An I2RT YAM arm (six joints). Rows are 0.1 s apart.
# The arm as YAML. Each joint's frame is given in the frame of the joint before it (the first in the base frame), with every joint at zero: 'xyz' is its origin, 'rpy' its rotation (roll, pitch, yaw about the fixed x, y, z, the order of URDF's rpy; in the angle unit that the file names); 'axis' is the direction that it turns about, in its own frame. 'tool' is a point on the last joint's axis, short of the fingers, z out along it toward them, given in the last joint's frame.
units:
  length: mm
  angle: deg
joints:
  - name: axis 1
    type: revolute
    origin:
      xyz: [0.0, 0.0, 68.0]
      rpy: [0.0, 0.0, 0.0]
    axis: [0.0, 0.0, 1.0]
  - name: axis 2
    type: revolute
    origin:
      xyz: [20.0, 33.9, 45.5]
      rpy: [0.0, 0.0, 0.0]
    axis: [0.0, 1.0, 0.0]
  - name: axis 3
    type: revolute
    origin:
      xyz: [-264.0, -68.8, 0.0]
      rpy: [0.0, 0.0, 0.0]
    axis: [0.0, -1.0, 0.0]
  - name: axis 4
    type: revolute
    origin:
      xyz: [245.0, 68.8, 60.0]
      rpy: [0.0, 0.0, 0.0]
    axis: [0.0, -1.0, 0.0]
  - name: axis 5
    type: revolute
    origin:
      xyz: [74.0, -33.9, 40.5]
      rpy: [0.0, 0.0, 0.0]
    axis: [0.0, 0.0, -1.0]
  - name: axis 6
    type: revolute
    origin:
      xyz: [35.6, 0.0, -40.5]
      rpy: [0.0, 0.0, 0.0]
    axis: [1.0, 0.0, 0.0]
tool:
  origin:
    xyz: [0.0, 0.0, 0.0]
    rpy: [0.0, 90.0, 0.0]
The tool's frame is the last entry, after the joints.
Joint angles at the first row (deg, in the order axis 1, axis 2, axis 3, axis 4, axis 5, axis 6):
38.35, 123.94, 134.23, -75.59, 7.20, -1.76
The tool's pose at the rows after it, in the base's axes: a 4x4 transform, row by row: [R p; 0 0 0 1], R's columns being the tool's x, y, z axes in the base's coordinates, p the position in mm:
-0.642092, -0.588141, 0.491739, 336.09; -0.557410, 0.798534, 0.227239, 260.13; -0.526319, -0.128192, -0.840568, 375.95; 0, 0, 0, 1
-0.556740, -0.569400, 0.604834, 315.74; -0.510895, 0.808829, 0.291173, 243.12; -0.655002, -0.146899, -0.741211, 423.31; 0, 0, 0, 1
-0.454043, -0.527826, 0.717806, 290.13; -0.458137, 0.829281, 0.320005, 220.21; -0.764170, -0.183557, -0.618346, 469.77; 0, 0, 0, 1
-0.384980, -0.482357, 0.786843, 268.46; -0.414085, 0.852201, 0.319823, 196.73; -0.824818, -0.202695, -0.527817, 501.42; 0, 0, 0, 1
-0.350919, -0.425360, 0.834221, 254.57; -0.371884, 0.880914, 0.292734, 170.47; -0.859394, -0.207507, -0.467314, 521.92; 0, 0, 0, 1
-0.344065, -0.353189, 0.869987, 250.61; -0.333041, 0.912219, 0.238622, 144.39; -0.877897, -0.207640, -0.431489, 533.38; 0, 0, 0, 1
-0.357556, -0.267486, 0.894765, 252.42; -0.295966, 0.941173, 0.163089, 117.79; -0.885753, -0.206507, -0.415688, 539.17; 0, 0, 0, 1
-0.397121, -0.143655, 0.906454, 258.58; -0.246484, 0.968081, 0.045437, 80.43; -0.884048, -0.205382, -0.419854, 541.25; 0, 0, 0, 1
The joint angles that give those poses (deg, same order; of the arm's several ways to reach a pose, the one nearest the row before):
38.35, 118.78, 134.39, -73.54, 7.29, -2.24
38.35, 112.73, 134.93, -70.74, 8.45, -3.20
38.28, 106.48, 135.63, -68.23, 11.16, -4.58
37.63, 101.71, 136.24, -67.35, 13.12, -5.48
35.44, 97.95, 136.37, -67.24, 14.20, -5.89
31.75, 95.61, 136.42, -67.31, 14.76, -6.07
26.92, 94.21, 136.42, -67.70, 15.05, -6.07
19.20, 93.29, 136.42, -68.86, 14.79, -6.07

